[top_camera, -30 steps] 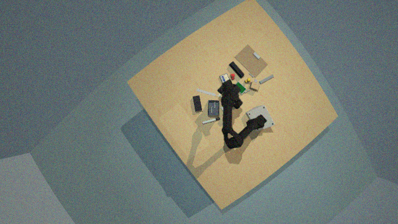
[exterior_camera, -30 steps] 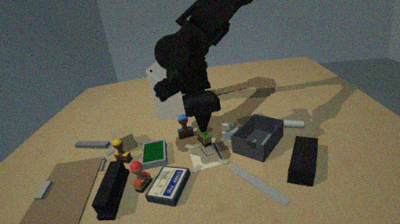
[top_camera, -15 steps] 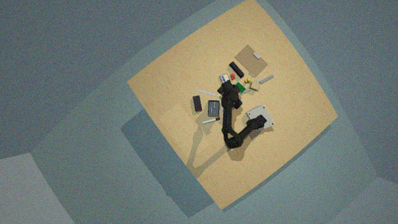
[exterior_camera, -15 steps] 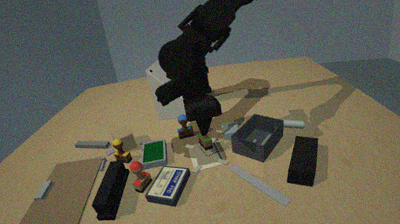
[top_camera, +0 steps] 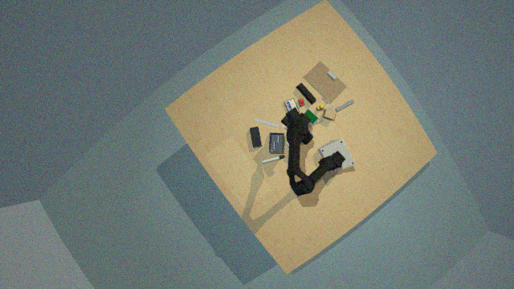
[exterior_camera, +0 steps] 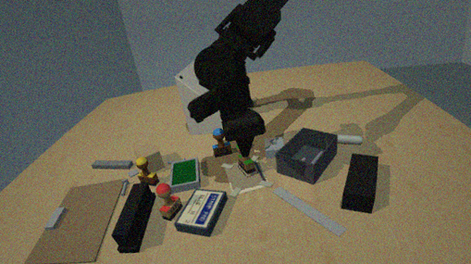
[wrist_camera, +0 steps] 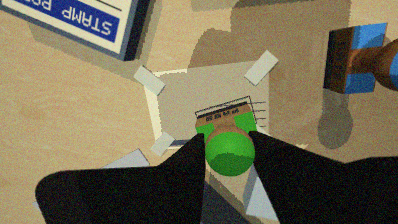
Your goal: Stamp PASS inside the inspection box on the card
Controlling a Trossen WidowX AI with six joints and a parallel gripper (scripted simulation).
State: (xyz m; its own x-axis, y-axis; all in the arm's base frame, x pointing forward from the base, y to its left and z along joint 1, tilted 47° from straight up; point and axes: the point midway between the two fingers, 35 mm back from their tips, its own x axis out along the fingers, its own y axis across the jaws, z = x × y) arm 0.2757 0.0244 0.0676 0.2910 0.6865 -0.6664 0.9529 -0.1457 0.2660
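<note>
The white card lies 1 cm ahead of my gripper tip and 5 cm below it. Also, from my gripper tip: green-knobbed stamp: 2 cm below; then grey tray: 1 cm ahead, 12 cm to the left, 3 cm below; then blue-knobbed stamp: 8 cm behind, 5 cm to the right, 2 cm below.
</note>
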